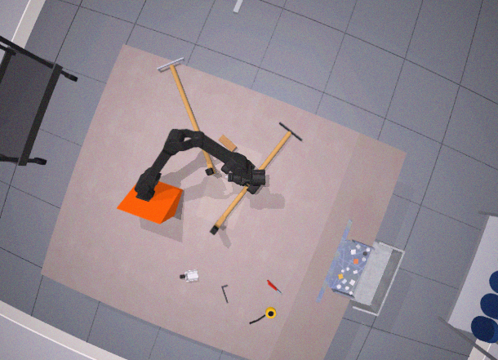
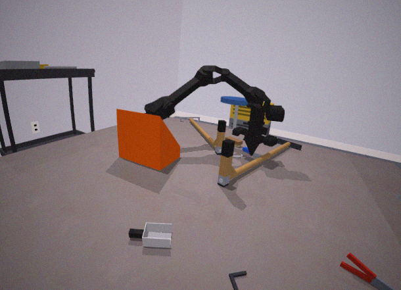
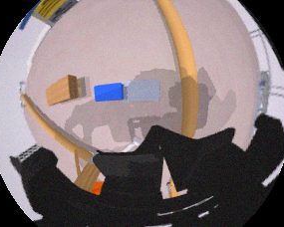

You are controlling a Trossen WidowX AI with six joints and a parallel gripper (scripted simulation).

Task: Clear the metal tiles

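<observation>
My gripper tip is now 6 cm short of the long scraper and 5 cm below it. Round my gripper tip: wooden block (13 cm to the left, 11 cm behind); blue tool (6 cm to the left, 1 cm below, 1 cm behind); wooden scraper (32 cm behind, 20 cm to the left, 5 cm above).
</observation>
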